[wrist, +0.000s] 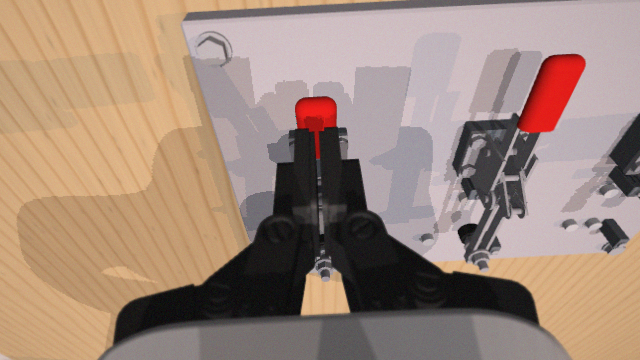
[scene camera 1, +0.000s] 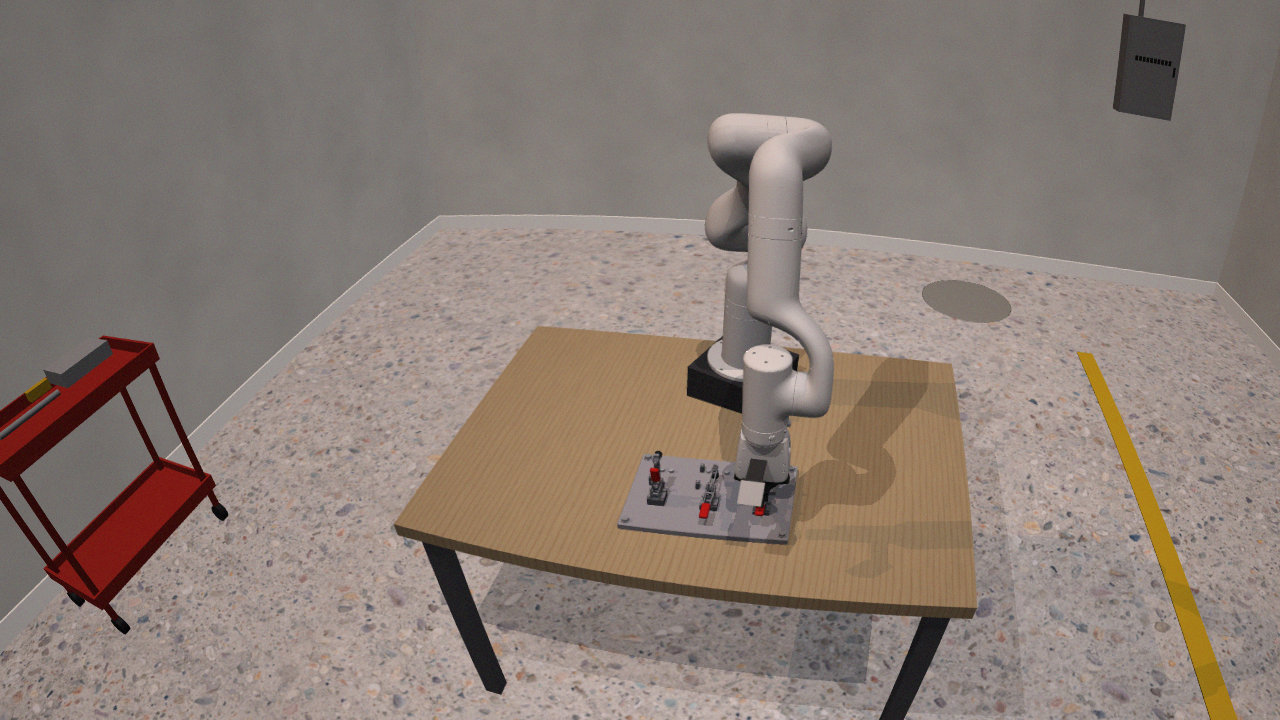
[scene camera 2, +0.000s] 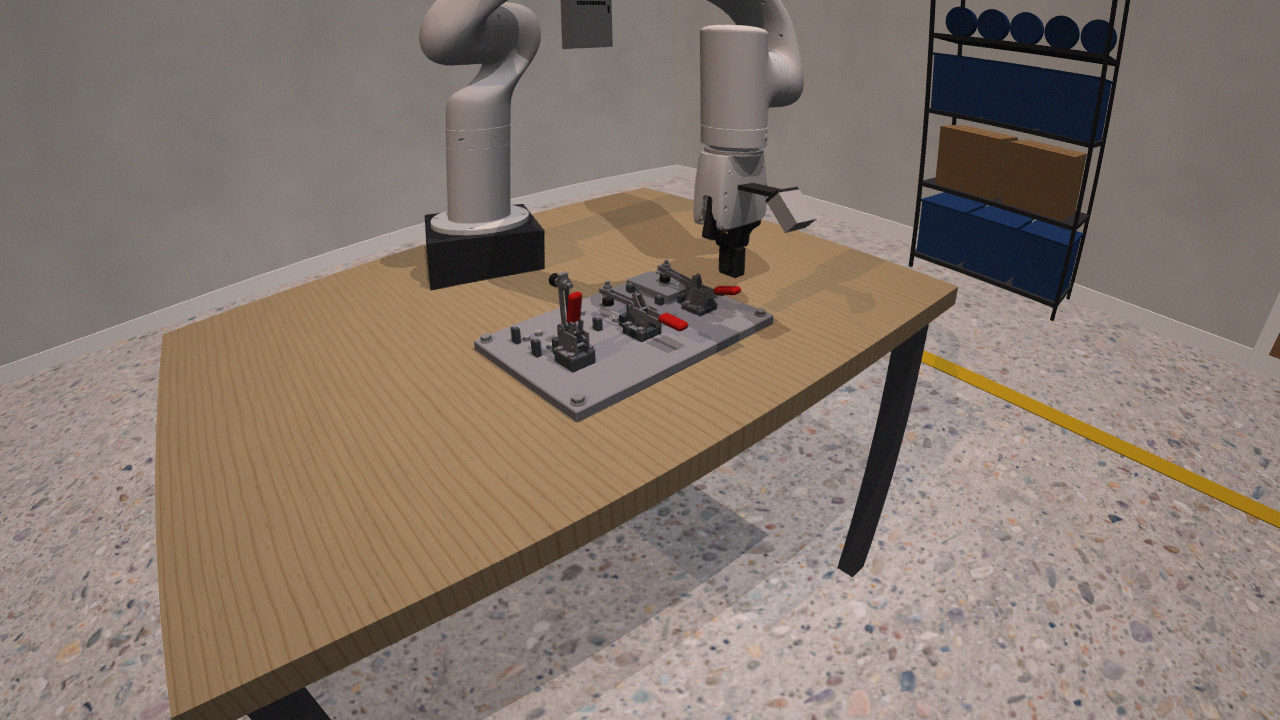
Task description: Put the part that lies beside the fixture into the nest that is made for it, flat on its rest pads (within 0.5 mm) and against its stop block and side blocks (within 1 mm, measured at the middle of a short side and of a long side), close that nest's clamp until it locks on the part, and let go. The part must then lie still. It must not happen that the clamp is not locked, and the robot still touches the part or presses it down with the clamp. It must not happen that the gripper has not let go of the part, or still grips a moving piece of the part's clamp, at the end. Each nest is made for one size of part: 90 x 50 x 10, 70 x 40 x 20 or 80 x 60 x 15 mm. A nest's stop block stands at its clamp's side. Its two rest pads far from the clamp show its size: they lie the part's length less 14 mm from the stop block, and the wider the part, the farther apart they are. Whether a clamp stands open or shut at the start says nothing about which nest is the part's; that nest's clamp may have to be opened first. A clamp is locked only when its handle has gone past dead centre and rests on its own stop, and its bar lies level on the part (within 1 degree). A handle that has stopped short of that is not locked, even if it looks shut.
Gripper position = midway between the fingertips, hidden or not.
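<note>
Scene camera 1 gives me a grey fixture plate (scene camera 1: 679, 516). In scene camera 2 I see the plate (scene camera 2: 624, 366) as well, together with a flat grey part (scene camera 2: 648, 282) and my gripper (scene camera 2: 731, 274). The wrist view, too, shows my gripper (wrist: 318, 156) and the plate (wrist: 404, 85).
</note>
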